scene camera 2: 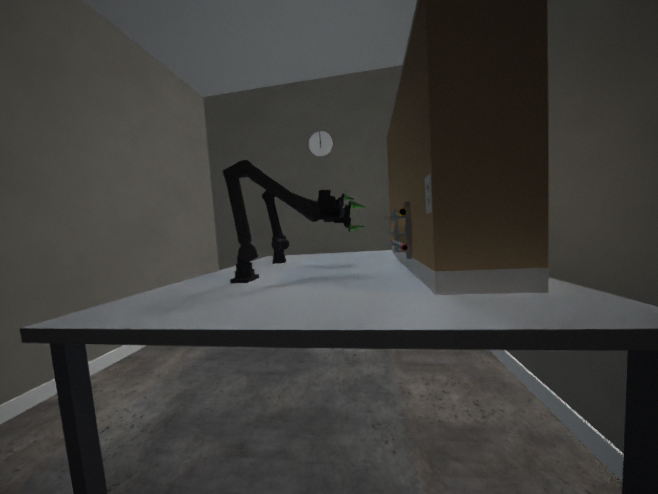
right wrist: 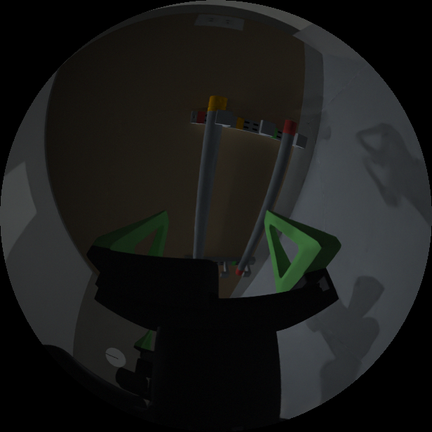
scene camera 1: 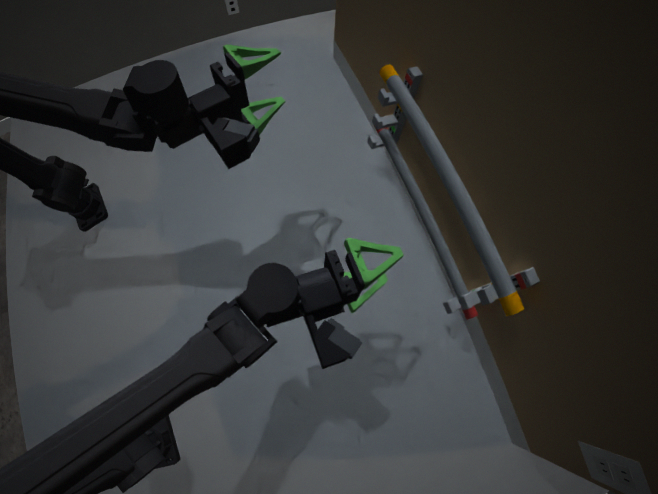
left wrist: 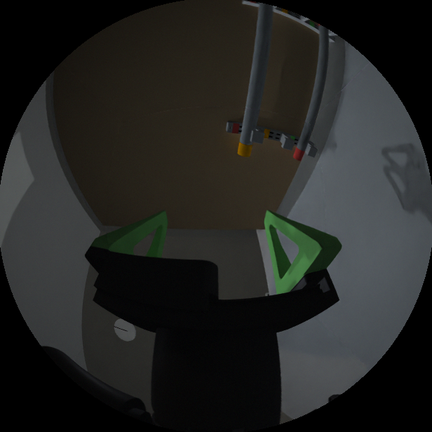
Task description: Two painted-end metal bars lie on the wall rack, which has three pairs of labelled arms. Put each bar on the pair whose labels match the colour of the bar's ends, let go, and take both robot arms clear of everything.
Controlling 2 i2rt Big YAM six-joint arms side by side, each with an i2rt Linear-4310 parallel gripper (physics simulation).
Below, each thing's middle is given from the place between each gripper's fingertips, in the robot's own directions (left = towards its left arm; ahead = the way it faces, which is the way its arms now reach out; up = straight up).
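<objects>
From my right hand, the orange-ended bar [scene camera 1: 498,274] is 100 mm to the left and 170 mm ahead. Counted from my left hand, the orange-ended bar is 20 cm ahead, 24 cm to the right and 8 cm below.
</objects>
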